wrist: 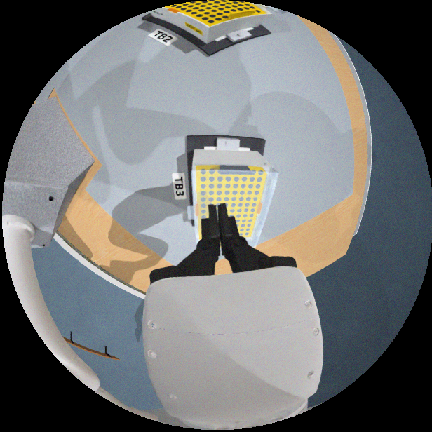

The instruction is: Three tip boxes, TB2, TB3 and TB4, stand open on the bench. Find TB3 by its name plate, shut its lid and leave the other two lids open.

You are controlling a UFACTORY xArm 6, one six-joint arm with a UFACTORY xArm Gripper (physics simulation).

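Observation:
The TB3 tip box (227,158) stands on a dark base in the middle of the wrist view, with its name plate (178,186) at its left. Its clear lid (268,202) lies over the yellow, holed tip rack, whose holes look pale through it. Whether the lid is fully seated cannot be told. My gripper (216,215) is shut and empty, its fingertips over the lid's near part; contact is unclear. The TB2 box (212,31) is at the top, partly cut off, its yellow rack uncovered and its name plate (162,36) beside it. TB4 does not show.
A grey speckled block (60,140) stands at the left, with a pale curved tube (25,280) below it. The bench's wooden edge (359,135) runs down the right side and across the front. A thin rail with two pegs (92,351) shows at the lower left.

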